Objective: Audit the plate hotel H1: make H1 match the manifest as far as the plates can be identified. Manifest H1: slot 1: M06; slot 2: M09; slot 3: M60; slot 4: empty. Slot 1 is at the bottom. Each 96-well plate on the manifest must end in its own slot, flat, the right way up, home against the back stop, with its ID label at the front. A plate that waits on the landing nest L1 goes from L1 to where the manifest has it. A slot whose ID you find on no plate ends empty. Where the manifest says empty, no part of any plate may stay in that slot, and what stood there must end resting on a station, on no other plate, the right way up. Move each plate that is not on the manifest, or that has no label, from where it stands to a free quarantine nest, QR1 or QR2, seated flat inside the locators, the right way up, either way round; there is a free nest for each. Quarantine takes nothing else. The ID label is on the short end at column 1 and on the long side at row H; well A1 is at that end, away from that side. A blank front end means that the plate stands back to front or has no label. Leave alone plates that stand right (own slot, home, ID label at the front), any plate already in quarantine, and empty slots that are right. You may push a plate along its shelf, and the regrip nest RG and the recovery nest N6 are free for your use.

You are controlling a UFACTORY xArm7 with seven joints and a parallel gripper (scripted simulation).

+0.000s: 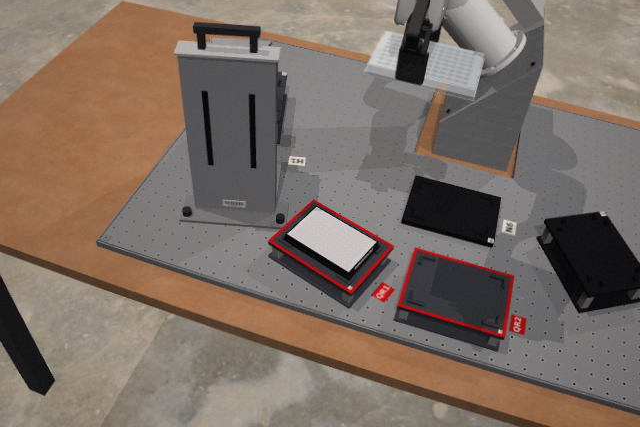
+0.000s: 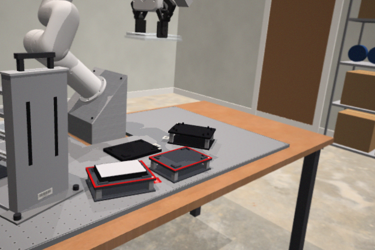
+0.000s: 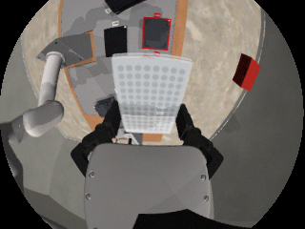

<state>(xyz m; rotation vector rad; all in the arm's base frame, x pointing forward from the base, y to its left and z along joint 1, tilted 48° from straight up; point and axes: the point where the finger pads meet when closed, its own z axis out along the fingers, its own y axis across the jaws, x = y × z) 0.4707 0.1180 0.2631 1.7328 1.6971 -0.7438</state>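
The quarantine nest QR2 lies 380 mm below my hand, 130 mm to the left of it and 20 mm ahead of it. Round my hand: flat black nest N6: 410 mm below, 180 mm behind, 100 mm to the left; then plate hotel H1: 270 mm to the right, 260 mm below, 60 mm behind; then white-topped plate: 370 mm below, 80 mm to the right, 10 mm behind.
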